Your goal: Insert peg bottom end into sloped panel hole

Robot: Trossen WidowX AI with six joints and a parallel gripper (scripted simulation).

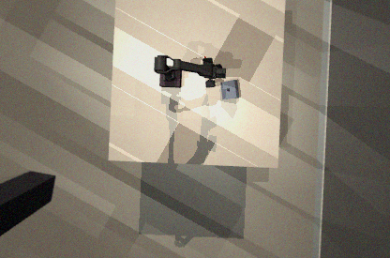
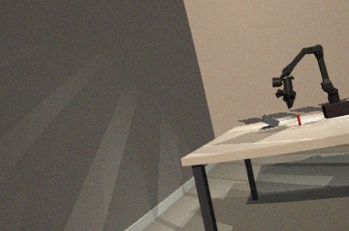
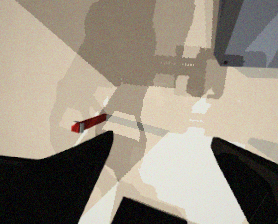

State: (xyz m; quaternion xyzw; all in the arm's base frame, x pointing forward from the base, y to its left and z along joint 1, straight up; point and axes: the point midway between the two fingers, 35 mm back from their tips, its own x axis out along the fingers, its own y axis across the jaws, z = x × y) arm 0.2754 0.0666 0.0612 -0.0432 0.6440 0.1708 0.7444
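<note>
Now: gripper tip 11 cm to the right of the red peg, 5 cm past it and 5 cm above it. The rest, counted from my gripper tip: grey-blue sloped panel: 17 cm ahead, 8 cm to the right, 7 cm below.
</note>
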